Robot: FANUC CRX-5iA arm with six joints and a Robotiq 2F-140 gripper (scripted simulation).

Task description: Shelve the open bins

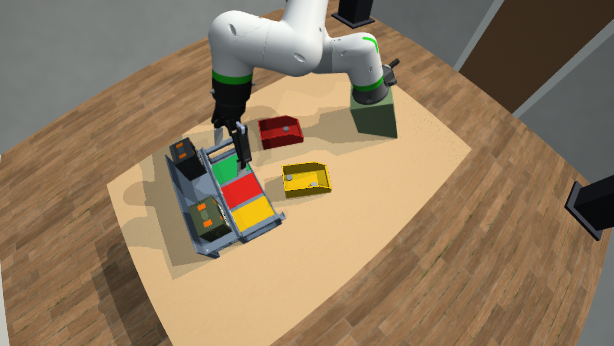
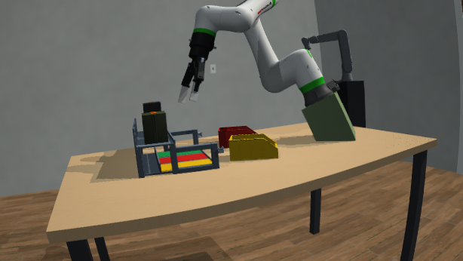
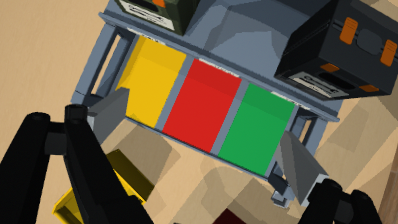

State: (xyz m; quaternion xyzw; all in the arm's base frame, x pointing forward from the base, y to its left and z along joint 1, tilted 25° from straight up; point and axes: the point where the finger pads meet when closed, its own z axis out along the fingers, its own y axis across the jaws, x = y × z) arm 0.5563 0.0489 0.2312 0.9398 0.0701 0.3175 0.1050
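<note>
Now: the yellow bin 20 cm behind my hand, 19 cm below it and 13 cm to the left of it. From my hand the other things lie so: red bin 24 cm behind, 19 cm below, 11 cm to the right.
</note>
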